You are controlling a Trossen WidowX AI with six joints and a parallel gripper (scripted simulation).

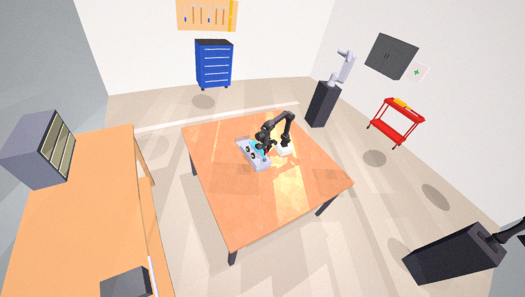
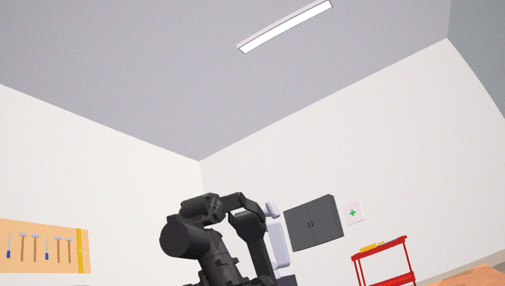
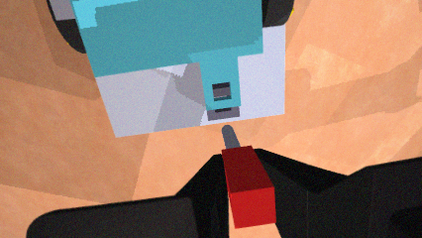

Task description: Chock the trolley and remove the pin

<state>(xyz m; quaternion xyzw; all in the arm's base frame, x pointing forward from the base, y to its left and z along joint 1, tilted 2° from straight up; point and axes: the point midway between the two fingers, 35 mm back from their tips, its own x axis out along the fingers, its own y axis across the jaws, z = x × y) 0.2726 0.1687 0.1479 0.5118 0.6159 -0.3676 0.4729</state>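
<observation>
The green tray lies 60 mm behind my gripper tip, 220 mm to the right of it and 180 mm below it. The rest, counted from my gripper tip: red-headed stop pin right at my gripper tip; trolley 40 mm ahead, 110 mm to the right, 60 mm below; grey ramp 40 mm ahead, 110 mm to the right, 130 mm below.
</observation>
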